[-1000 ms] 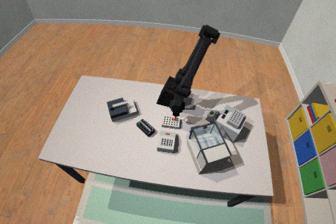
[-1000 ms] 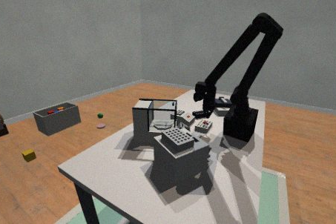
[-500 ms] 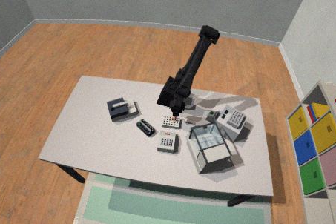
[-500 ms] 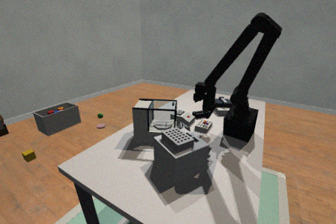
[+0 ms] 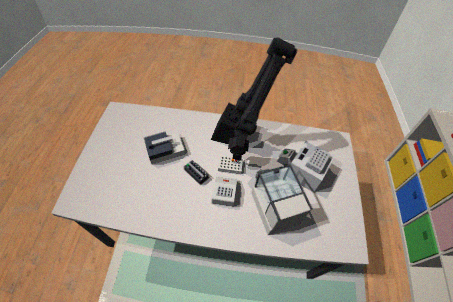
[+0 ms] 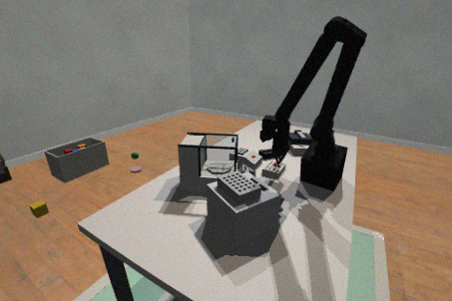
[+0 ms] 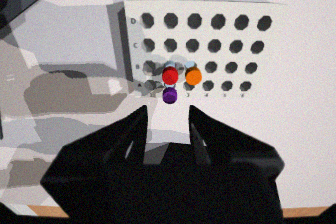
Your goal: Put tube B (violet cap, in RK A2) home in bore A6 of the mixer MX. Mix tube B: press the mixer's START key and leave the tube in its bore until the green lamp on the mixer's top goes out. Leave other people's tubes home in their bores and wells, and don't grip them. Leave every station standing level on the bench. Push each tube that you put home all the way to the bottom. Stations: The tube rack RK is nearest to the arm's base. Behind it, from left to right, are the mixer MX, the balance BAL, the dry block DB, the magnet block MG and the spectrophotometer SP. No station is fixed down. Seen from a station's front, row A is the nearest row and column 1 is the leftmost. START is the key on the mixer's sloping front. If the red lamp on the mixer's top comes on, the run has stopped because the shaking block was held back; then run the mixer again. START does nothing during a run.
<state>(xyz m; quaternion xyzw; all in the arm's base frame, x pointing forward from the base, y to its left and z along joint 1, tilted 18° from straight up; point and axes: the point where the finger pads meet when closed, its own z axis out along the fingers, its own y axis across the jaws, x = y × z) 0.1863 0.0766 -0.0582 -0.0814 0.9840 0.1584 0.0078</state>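
Now: hand 50 mm above the tube B. From my hand the other things lie so: tube rack 40 mm ahead, 20 mm to the right, 60 mm below; red-capped tube 20 mm ahead, 50 mm below; orange-capped tube 20 mm ahead, 20 mm to the right, 50 mm below.
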